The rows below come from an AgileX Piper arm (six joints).
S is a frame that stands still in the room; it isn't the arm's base.
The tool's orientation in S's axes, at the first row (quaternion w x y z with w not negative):
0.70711 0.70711 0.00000 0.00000
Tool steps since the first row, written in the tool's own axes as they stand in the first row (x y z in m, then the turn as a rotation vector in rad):
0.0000 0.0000 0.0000 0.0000 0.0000 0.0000
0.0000 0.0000 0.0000 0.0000 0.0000 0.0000
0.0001 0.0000 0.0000 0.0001 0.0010 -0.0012
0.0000 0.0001 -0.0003 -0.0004 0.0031 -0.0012
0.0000 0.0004 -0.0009 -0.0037 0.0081 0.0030
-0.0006 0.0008 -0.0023 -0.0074 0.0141 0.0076
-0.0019 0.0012 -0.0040 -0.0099 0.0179 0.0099
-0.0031 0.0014 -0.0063 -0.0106 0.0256 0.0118
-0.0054 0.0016 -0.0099 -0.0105 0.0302 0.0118
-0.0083 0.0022 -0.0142 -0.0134 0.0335 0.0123
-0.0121 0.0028 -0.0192 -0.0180 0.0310 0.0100
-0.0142 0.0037 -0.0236 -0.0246 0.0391 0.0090
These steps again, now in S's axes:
0.0000 0.0000 0.0000 0.0000 0.0000 0.0000
0.0000 0.0000 0.0000 0.0000 0.0000 0.0000
0.0001 0.0000 0.0000 0.0001 0.0012 0.0010
0.0000 0.0003 0.0001 -0.0004 0.0012 0.0031
0.0000 0.0009 0.0004 -0.0037 -0.0030 0.0081
-0.0006 0.0023 0.0008 -0.0074 -0.0076 0.0141
-0.0019 0.0040 0.0012 -0.0099 -0.0099 0.0179
-0.0031 0.0063 0.0014 -0.0106 -0.0118 0.0256
-0.0054 0.0099 0.0016 -0.0105 -0.0118 0.0302
-0.0083 0.0142 0.0022 -0.0134 -0.0123 0.0335
-0.0121 0.0192 0.0028 -0.0180 -0.0100 0.0310
-0.0142 0.0236 0.0037 -0.0246 -0.0090 0.0391

